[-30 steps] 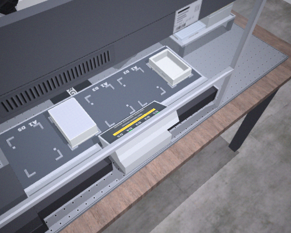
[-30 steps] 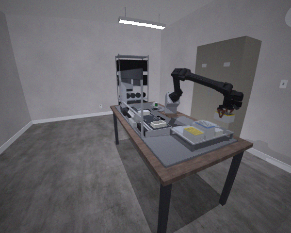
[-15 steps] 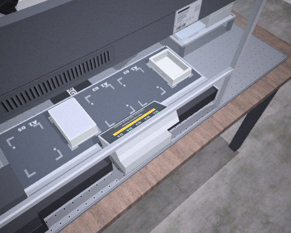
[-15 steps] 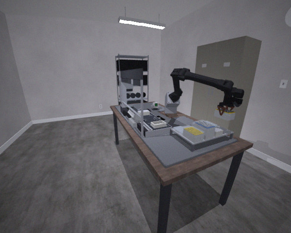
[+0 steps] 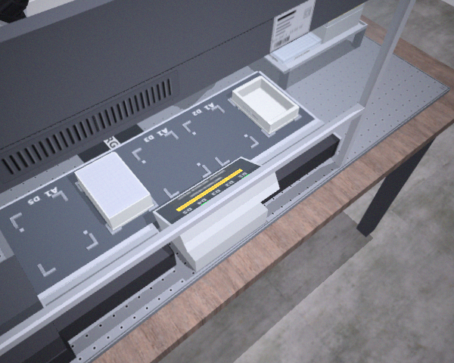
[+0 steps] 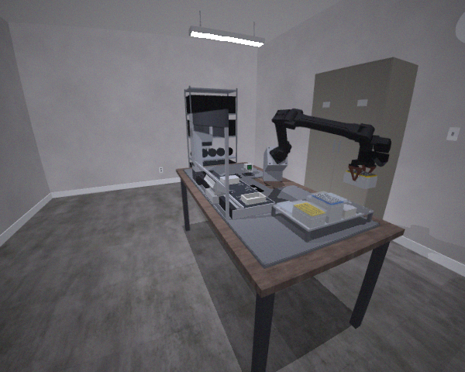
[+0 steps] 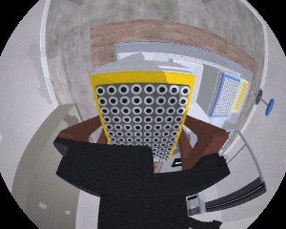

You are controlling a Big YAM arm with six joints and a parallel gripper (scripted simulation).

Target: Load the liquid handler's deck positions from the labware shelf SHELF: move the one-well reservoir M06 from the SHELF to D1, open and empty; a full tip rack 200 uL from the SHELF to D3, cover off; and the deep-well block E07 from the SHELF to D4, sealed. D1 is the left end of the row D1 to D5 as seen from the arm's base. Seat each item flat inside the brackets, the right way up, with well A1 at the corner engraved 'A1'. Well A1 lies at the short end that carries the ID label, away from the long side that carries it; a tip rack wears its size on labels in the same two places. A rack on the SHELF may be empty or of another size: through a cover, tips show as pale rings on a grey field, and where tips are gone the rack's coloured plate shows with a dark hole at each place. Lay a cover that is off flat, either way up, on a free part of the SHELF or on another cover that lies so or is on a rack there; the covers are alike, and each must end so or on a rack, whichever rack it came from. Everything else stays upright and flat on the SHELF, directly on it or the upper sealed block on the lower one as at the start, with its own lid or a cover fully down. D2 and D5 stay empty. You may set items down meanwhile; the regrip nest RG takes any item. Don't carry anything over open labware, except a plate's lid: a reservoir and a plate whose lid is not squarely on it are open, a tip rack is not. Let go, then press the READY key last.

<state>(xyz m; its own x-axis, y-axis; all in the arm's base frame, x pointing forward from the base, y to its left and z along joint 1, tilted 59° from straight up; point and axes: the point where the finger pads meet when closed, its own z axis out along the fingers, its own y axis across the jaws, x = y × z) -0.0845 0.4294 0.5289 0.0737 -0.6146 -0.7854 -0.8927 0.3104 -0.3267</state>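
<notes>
Now: hand 10 mm to the left of the yellow tip rack, 10 mm below it and 10 mm short of it. Also, from my hand: clear flat plate: 340 mm ahead, 160 mm below, 110 mm to the right; white one-well reservoir: 470 mm ahead, 280 mm to the right, 170 mm below; shelf: 170 mm below, 170 mm ahead, 50 mm to the right.
</notes>
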